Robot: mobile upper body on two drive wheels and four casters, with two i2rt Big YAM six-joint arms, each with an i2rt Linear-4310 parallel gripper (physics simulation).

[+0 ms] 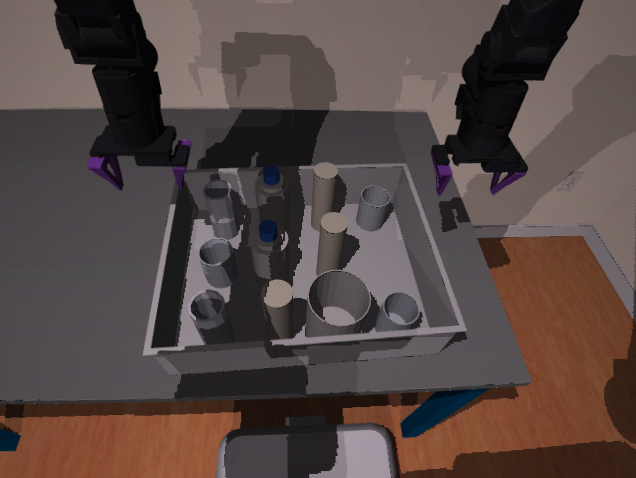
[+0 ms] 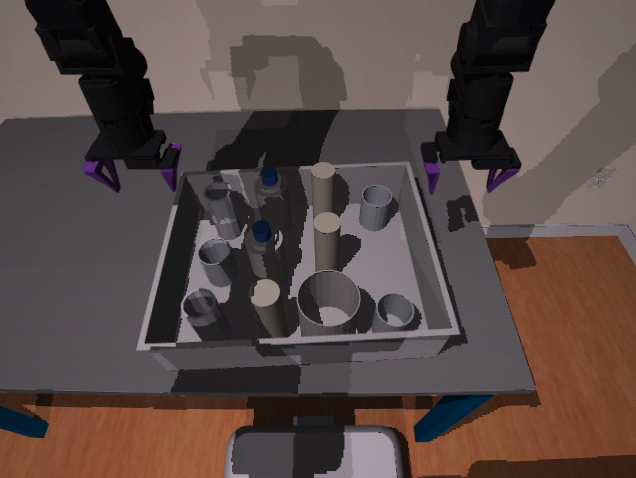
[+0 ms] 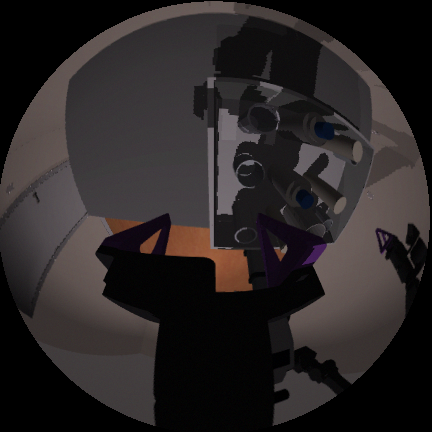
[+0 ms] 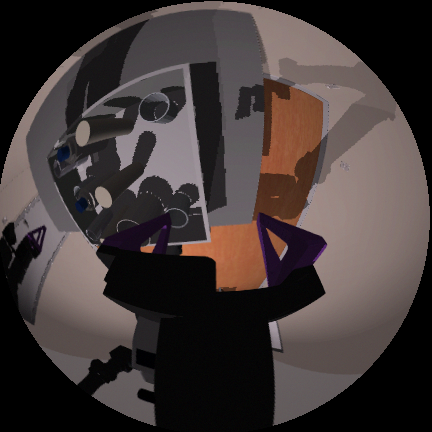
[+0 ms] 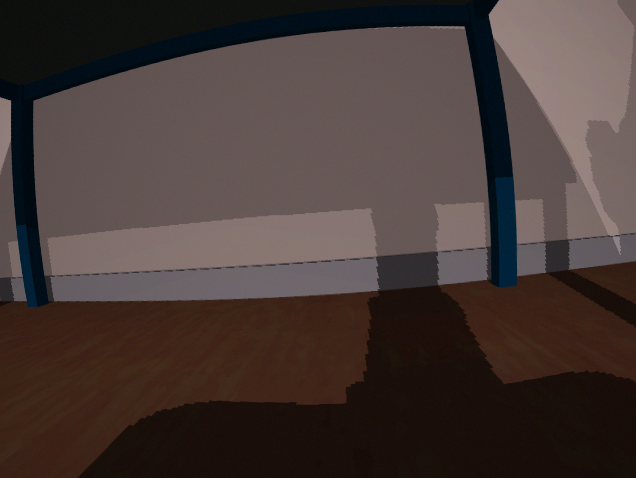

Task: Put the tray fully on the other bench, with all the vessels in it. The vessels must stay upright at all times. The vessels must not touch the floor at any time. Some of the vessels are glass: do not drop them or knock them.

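Places are measured from the left arm's base along level axes (x ahead, y left, z up), in millimetres.
Pixels of known places: left gripper, between the fingertips: (image 1: 152, 188) (image 2: 146, 190) (image 3: 213, 217) (image 4: 42, 227); right gripper, between the fingertips: (image 1: 465, 193) (image 2: 459, 191) (image 3: 379, 230) (image 4: 213, 217); left arm's base, origin of its link: (image 4: 119, 361); right arm's base, origin of its link: (image 3: 305, 362).
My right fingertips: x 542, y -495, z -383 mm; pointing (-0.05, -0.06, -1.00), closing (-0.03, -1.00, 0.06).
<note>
Ahead of a thing's pixels: the offset from my right fingertips to its middle. Level surfaces: height alone.
The white tray {dy +287, dx +4, dz -200 mm} (image 1: 437, 251) (image 2: 434, 251) (image 3: 211, 175) (image 4: 197, 150) sits on a grey bench {dz -265 mm} (image 1: 77, 256) (image 2: 77, 256) (image 3: 140, 150). All its vessels stand upright: two blue-capped bottles {dy +352, dx -5, dz -173 mm} (image 1: 267, 230) (image 2: 261, 230), three tan cylinders {dy +226, dx +5, dz -173 mm} (image 1: 331, 246) (image 2: 326, 246), a wide beaker {dy +226, dx -137, dz -189 mm} (image 1: 321, 326) (image 2: 313, 326) and several clear or grey open vessels {dy +107, dx +159, dz -217 mm} (image 1: 375, 208) (image 2: 376, 208). My left gripper (image 1: 151, 189) (image 2: 146, 190) (image 3: 213, 217) is open and empty, near the tray's left wall. My right gripper (image 1: 466, 193) (image 2: 460, 192) (image 4: 213, 217) is open and empty, off the right wall. The other bench does not show.
A wall rises behind the bench. The rounded robot base (image 1: 365, 452) (image 2: 370, 452) is close to the bench's front edge. Blue bench legs (image 1: 442, 411) (image 5: 503, 231) stand on the wooden floor {dz -1028 mm} (image 1: 555, 308). The bench's right edge is a little beyond the tray.
</note>
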